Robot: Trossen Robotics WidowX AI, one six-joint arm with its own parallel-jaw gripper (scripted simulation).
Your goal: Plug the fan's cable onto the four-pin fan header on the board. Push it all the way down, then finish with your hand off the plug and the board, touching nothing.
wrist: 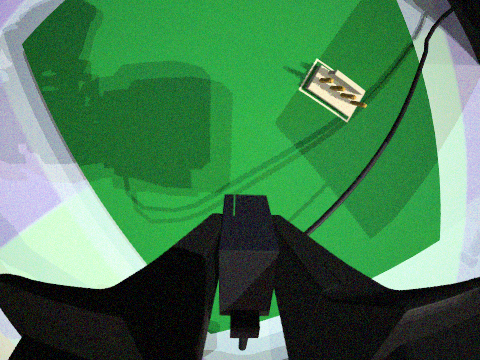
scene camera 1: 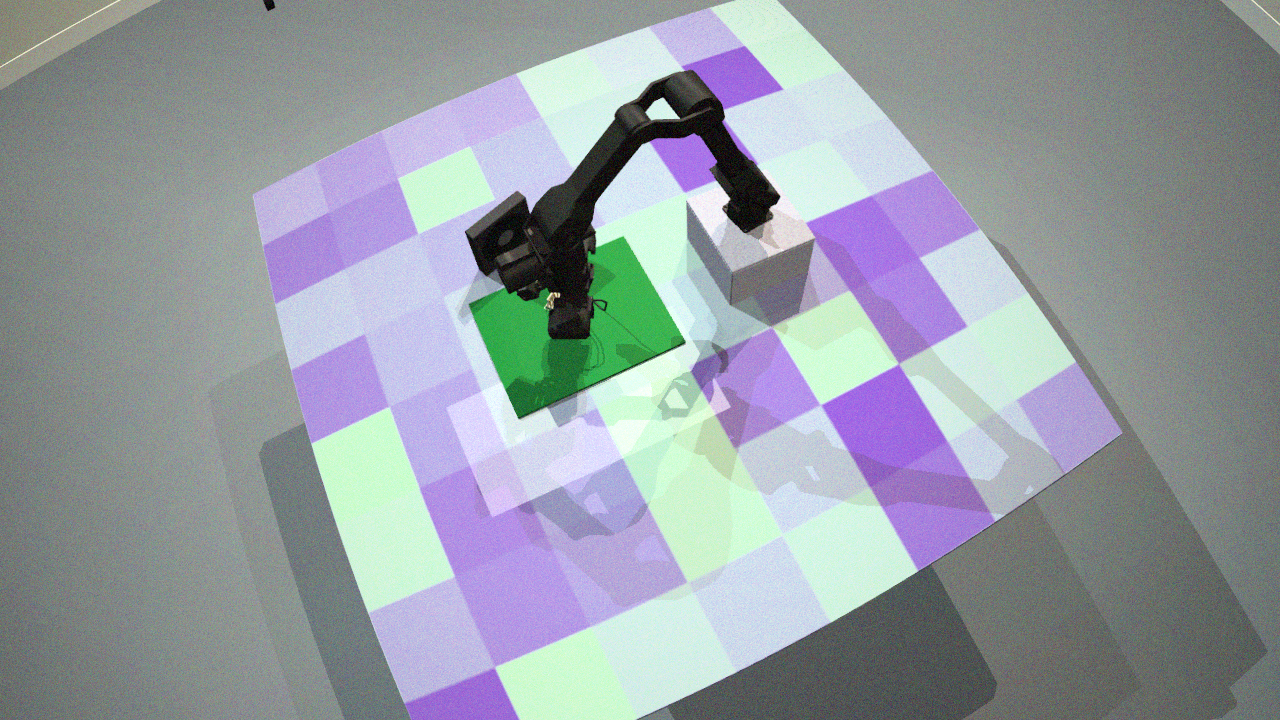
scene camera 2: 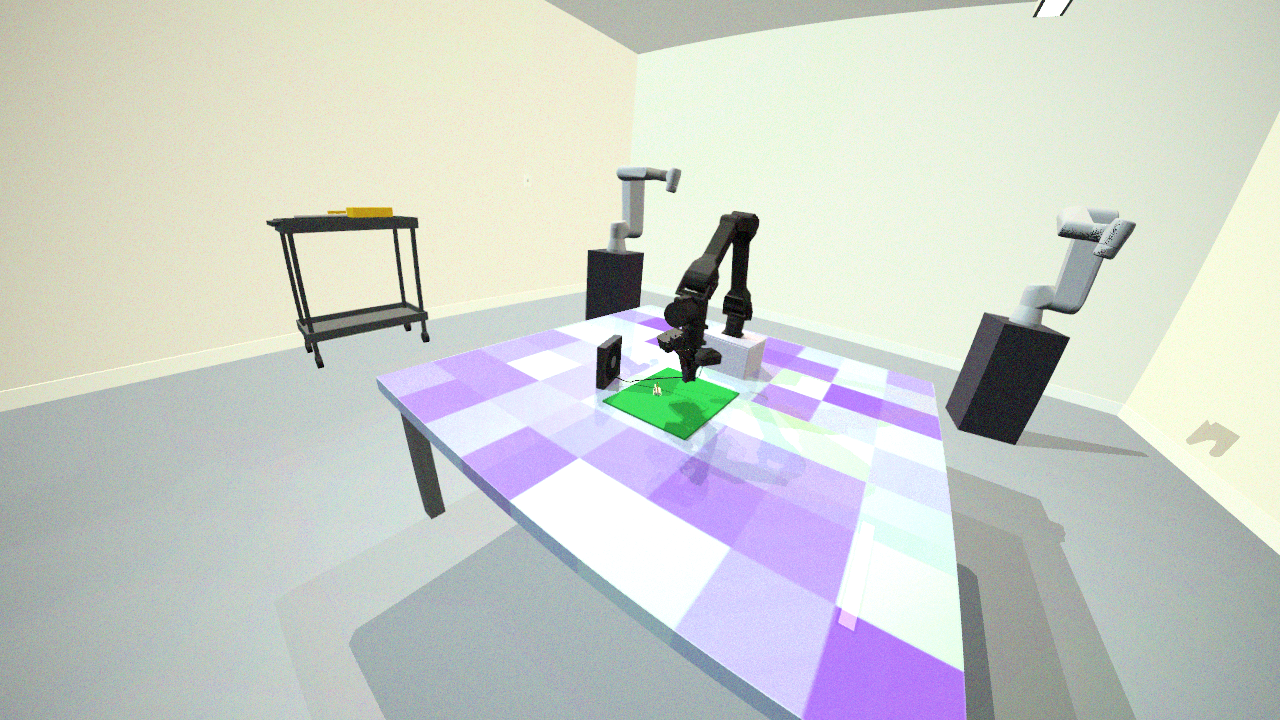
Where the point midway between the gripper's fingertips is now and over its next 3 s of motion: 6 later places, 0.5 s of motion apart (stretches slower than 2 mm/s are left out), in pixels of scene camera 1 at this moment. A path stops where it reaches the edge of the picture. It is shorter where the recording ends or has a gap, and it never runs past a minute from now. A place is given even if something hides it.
My gripper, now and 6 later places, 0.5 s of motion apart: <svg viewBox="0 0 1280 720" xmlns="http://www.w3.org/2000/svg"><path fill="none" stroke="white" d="M579 310L571 304L564 298L556 290L551 285L550 281L550 284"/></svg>
